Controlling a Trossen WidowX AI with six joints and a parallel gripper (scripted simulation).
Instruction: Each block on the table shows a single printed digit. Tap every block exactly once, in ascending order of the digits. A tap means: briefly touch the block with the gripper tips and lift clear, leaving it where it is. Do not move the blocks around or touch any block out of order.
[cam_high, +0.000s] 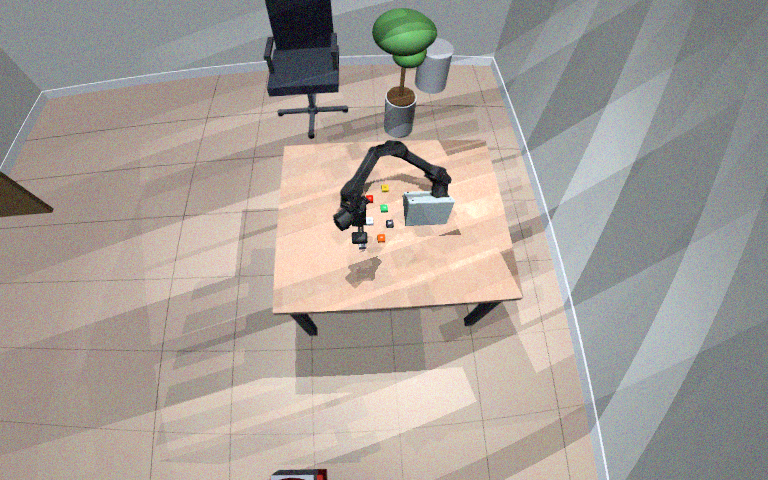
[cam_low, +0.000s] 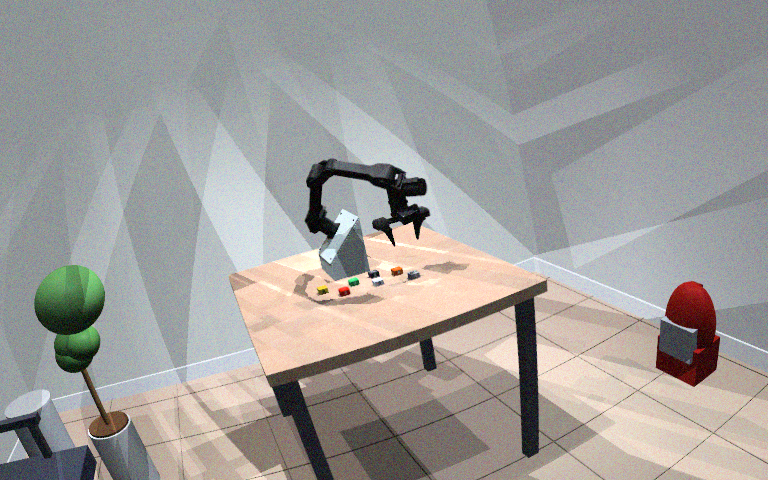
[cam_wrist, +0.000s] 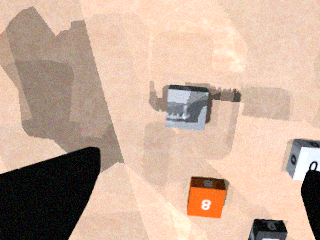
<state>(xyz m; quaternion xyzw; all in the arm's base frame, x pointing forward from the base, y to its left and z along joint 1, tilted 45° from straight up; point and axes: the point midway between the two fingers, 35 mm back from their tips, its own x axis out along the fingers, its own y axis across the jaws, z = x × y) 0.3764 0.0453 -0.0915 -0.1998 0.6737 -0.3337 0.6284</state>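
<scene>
My gripper tip is now 8 cm past the red block, 22 cm to the left of it and 12 cm above it. The rest, counted from my gripper tip: orange block: 10 cm behind, 1 cm to the right, 12 cm below; black block: 15 cm behind, 7 cm to the right, 12 cm below; green block: 14 cm behind, 16 cm to the right, 12 cm below.
</scene>
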